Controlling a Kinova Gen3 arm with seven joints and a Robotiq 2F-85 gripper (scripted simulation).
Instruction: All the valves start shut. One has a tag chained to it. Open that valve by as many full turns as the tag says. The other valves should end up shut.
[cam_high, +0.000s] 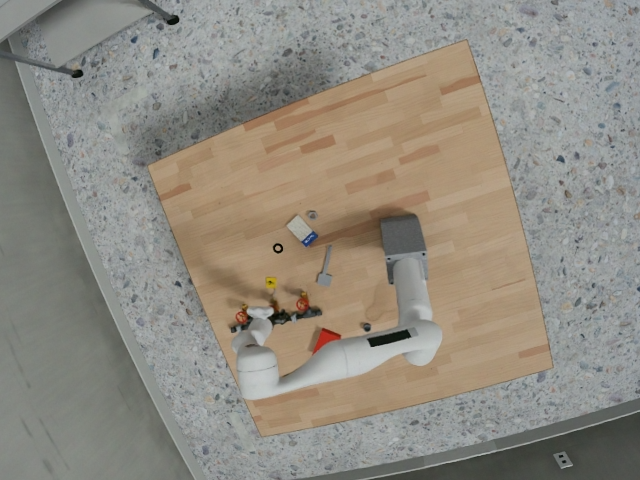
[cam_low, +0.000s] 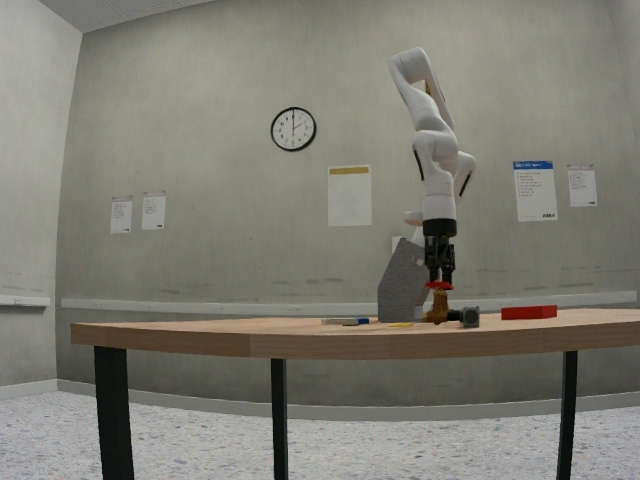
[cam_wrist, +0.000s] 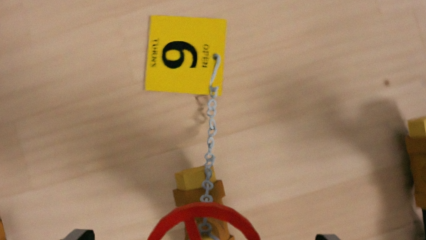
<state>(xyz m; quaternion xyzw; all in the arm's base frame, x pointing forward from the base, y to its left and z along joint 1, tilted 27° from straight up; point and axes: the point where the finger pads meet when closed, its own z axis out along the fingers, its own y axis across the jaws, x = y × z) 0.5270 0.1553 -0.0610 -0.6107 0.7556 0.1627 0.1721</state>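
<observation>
Now: hand 9 cm to the left of the yellow tag, 8 cm above it and 1 cm past it. Also, from my hand: red block 20 cm to the left, 16 cm behind, 7 cm below; grey scraper 23 cm behind, 10 cm to the right, 8 cm below; blue box 27 cm to the right, 17 cm behind, 7 cm below.
</observation>
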